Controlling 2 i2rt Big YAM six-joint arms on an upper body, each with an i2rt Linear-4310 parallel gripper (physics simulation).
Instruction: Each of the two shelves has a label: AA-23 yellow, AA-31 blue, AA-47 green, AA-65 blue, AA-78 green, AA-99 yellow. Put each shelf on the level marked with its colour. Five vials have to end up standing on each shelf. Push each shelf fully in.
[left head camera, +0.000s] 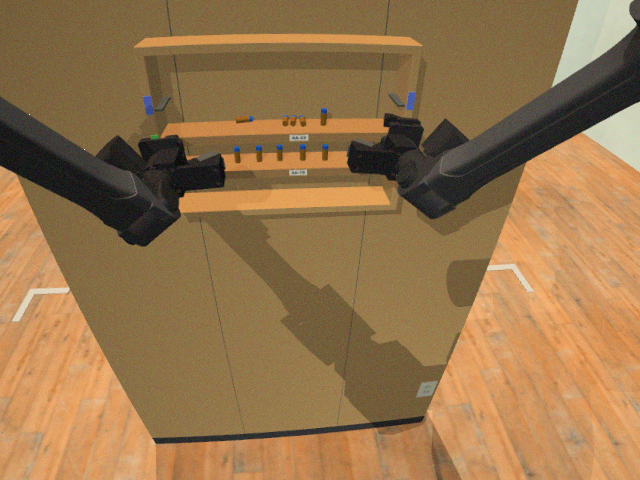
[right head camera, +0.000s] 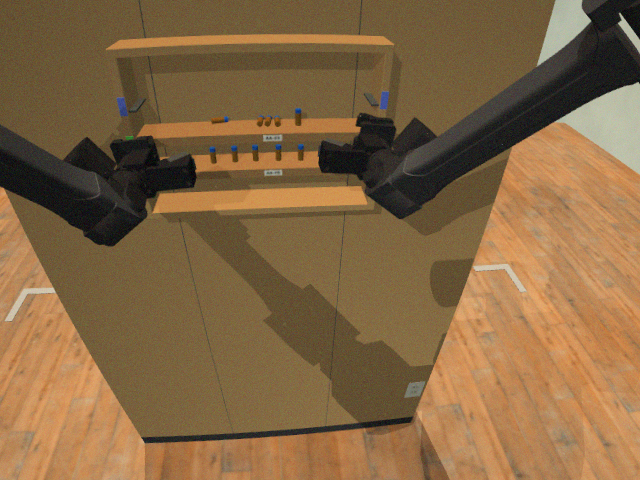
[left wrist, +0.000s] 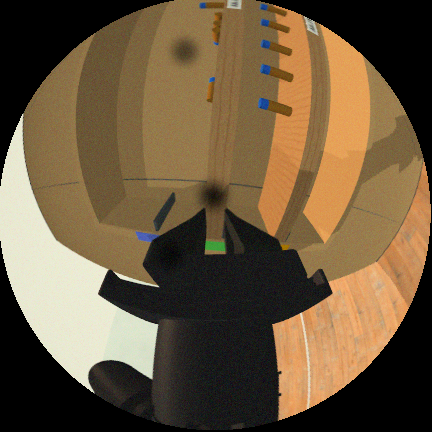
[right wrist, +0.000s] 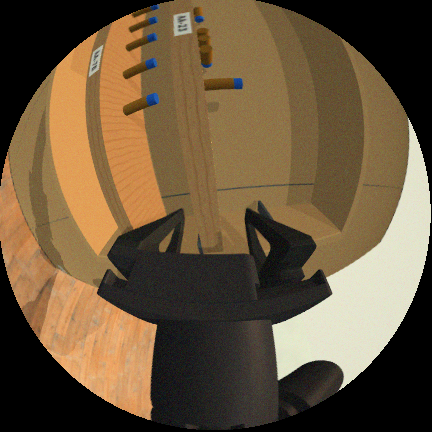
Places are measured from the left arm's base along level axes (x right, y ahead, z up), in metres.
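Where they show: left gripper, fingertip midpoint: (left head camera: 175, 140) (right head camera: 150, 141) (left wrist: 214, 212); right gripper, fingertip midpoint: (left head camera: 384, 128) (right head camera: 359, 128) (right wrist: 214, 213).
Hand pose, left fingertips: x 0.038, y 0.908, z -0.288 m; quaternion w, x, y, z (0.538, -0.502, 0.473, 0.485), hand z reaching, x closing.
Things, the pixels of their top centre, and the offset from my left fingertips. "*": a spot on its surface instead.
- AA-23 shelf at its top centre: (left wrist: 222, 34) (left head camera: 281, 126) (right head camera: 255, 126) dx +0.204, dy +0.029, dz +0.009 m
- AA-78 shelf at its top centre: (left wrist: 290, 48) (left head camera: 282, 160) (right head camera: 258, 160) dx +0.205, dy +0.028, dz -0.066 m
- vial at its top centre: (right wrist: 240, 83) (left head camera: 323, 109) (right head camera: 298, 109) dx +0.288, dy +0.034, dz +0.042 m
- three at its top centre: (right wrist: 209, 46) (left head camera: 293, 117) (right head camera: 268, 118) dx +0.229, dy +0.044, dz +0.020 m
- green mark at its top centre: (left wrist: 195, 243) dx -0.035, dy -0.012, dz +0.017 m
- yellow mark at its top centre: (left wrist: 261, 248) dx -0.035, dy -0.012, dz -0.058 m
- frame's top board at a spot on its surface: (left head camera: 279, 41) * dx +0.202, dy -0.007, dz +0.178 m
The AA-23 shelf (left head camera: 356, 124) (right head camera: 330, 125) (left wrist: 225, 125) (right wrist: 195, 125) lies above the AA-78 shelf (left head camera: 281, 166) (right head camera: 242, 166) (left wrist: 292, 150) (right wrist: 120, 150). On AA-23, one vial (left head camera: 323, 116) (right head camera: 298, 117) (right wrist: 222, 84) stands, three (left head camera: 293, 120) (right head camera: 268, 120) lie grouped, and another (left head camera: 242, 119) (right head camera: 219, 119) (left wrist: 210, 91) lies sideways. Five vials stand on AA-78. My left gripper (left head camera: 168, 140) (right head camera: 135, 141) (left wrist: 214, 212) is shut on AA-23's left end, at the green mark (left wrist: 215, 246). My right gripper (left head camera: 403, 121) (right head camera: 376, 121) (right wrist: 214, 213) is open, its fingers on either side of AA-23's right end.
Blue marks (left head camera: 148, 105) (left head camera: 411, 100) and dark brackets (left head camera: 162, 103) (left head camera: 396, 99) are on the frame's sides above. A yellow mark (left wrist: 285, 247) shows by AA-78's end. The frame's top board (left head camera: 279, 41) is overhead, its bottom board (left head camera: 284, 198) below both shelves.
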